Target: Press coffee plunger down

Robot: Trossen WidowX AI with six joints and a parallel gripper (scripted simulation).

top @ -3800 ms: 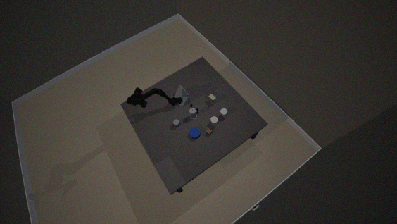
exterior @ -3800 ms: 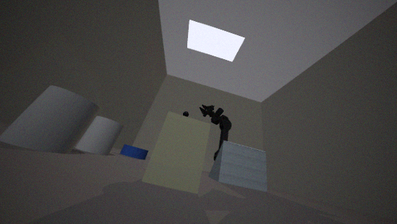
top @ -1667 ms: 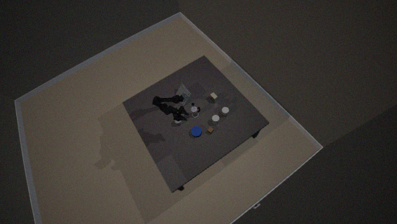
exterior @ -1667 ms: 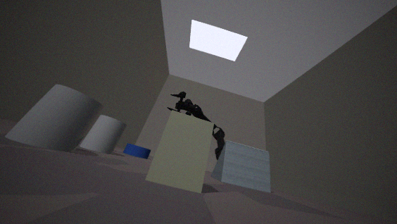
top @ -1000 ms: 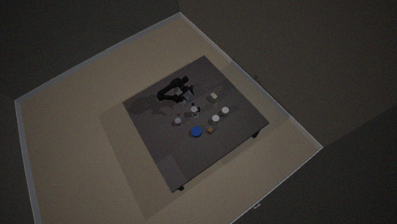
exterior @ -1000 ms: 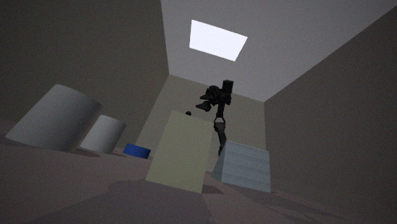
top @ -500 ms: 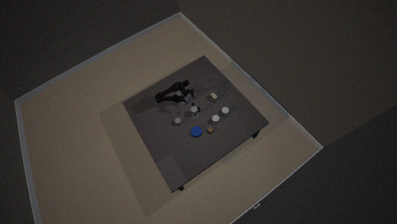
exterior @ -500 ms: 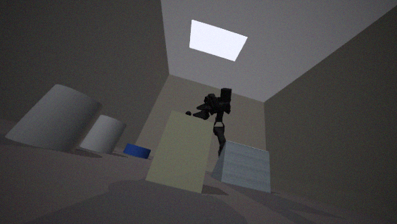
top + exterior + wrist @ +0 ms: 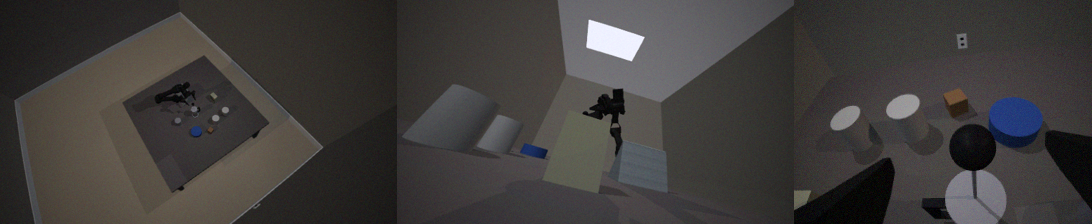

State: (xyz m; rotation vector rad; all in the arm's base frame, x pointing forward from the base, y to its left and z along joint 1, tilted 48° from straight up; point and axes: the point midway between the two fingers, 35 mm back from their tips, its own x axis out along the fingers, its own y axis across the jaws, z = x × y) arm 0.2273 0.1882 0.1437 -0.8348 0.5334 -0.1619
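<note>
The coffee press is 1 cm ahead of my gripper tip, 1 cm to the left of it and 14 cm below it.
</note>
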